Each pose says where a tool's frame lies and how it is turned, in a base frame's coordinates. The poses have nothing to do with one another.
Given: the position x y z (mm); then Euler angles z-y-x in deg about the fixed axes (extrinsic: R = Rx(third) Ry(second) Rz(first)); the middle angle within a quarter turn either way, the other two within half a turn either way.
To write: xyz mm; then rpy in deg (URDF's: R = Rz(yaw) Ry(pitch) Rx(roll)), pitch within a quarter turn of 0, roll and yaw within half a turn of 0. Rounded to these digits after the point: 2 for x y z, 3 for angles.
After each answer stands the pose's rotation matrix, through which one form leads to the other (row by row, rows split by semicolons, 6 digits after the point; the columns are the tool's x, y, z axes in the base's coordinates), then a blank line. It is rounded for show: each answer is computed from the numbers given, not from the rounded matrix.
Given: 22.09 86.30 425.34 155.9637 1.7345 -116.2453
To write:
22.09 86.30 425.34 118.512 22.182 -170.343
-0.912869 -0.407129 0.030268; -0.155327 0.414927 0.896498; -0.377549 0.813684 -0.442013

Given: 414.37 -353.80 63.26 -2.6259 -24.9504 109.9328
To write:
414.37 -353.80 63.26 108.339 10.762 -22.789
0.905721 0.041539 -0.421834; -0.380527 -0.358728 -0.852357; -0.186729 0.932517 -0.309101

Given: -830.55 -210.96 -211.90 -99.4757 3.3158 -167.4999
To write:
-830.55 -210.96 -211.90 174.647 -11.782 99.665
-0.164354 0.984704 0.057839; 0.965036 0.148379 0.216079; 0.204192 0.091330 -0.974661

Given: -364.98 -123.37 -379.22 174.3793 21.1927 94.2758
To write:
-364.98 -123.37 -379.22 -93.996 -4.063 -158.470
-0.927887 -0.091319 0.361506; -0.366069 0.038891 -0.929775; 0.070846 -0.995062 -0.069515

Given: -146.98 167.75 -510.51 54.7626 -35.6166 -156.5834
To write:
-146.98 167.75 -510.51 164.478 39.266 -52.712
0.469034 -0.663977 -0.582359; -0.615968 -0.718477 0.323070; -0.632923 0.207183 -0.745979

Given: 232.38 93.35 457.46 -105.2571 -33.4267 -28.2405
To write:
232.38 93.35 457.46 38.874 -19.195 -103.447
-0.219623 0.805176 -0.550870; -0.918511 0.019642 0.394907; 0.328790 0.592711 0.735249

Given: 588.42 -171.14 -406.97 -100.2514 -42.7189 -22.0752
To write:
588.42 -171.14 -406.97 45.197 -14.948 -97.778
-0.130751 0.722963 -0.678402; -0.957272 0.085968 0.276114; 0.257941 0.685518 0.680832

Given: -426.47 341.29 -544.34 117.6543 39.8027 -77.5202
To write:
-426.47 341.29 -544.34 73.914 53.190 126.521
-0.356574 -0.680491 0.640146; 0.481504 0.453323 0.750101; -0.800630 0.575699 0.166016

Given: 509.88 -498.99 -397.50 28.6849 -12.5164 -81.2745
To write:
509.88 -498.99 -397.50 -80.478 26.461 16.933
0.856423 -0.468585 -0.216719; 0.260737 0.030263 0.964936; -0.445596 -0.882900 0.148095

